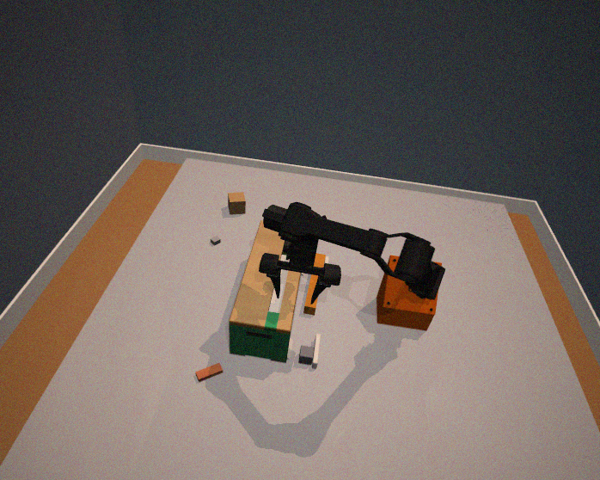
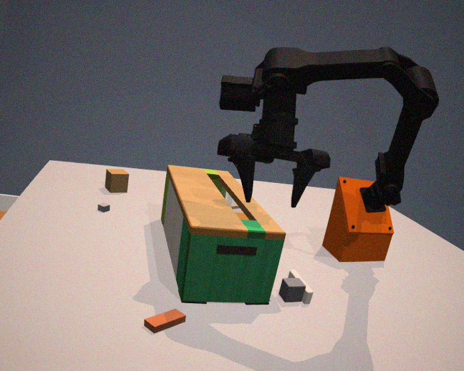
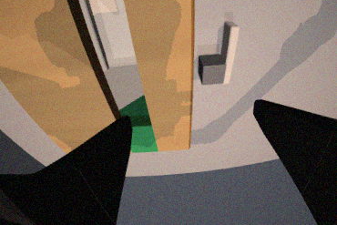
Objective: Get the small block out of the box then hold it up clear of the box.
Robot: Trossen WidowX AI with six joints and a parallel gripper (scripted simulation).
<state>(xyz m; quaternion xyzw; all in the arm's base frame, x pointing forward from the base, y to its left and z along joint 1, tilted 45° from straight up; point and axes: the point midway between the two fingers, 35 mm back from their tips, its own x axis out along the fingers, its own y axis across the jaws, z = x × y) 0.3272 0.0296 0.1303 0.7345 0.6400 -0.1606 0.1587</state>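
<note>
My gripper tip is 130 mm above the grey block, 60 mm to the right of it and 40 mm past it. Also, from my gripper tip: orange-red brick (190 mm ahead, 140 mm below, 130 mm to the left); long orange bar (190 mm to the right, 130 mm below, 60 mm behind); box (120 mm to the right, 90 mm below, 20 mm ahead).
</note>
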